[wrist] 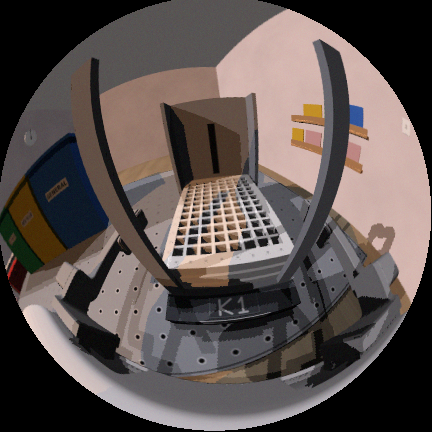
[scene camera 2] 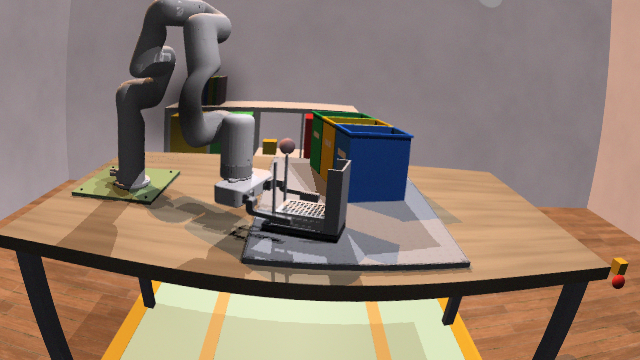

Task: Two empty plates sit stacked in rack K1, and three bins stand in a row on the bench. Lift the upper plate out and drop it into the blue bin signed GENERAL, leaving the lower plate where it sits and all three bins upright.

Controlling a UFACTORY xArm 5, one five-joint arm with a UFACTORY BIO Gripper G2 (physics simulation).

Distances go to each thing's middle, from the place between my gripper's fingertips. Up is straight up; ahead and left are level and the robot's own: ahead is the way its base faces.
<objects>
I see the blue bin (scene camera 2: 379, 155) 260 mm to the left of my hand, 170 mm ahead of it and 50 mm above it. From my hand the other things lie so: green bin (scene camera 2: 317, 126) (520 mm to the left, 120 mm ahead, 50 mm above); yellow bin (scene camera 2: 329, 130) (390 mm to the left, 150 mm ahead, 50 mm above).
</objects>
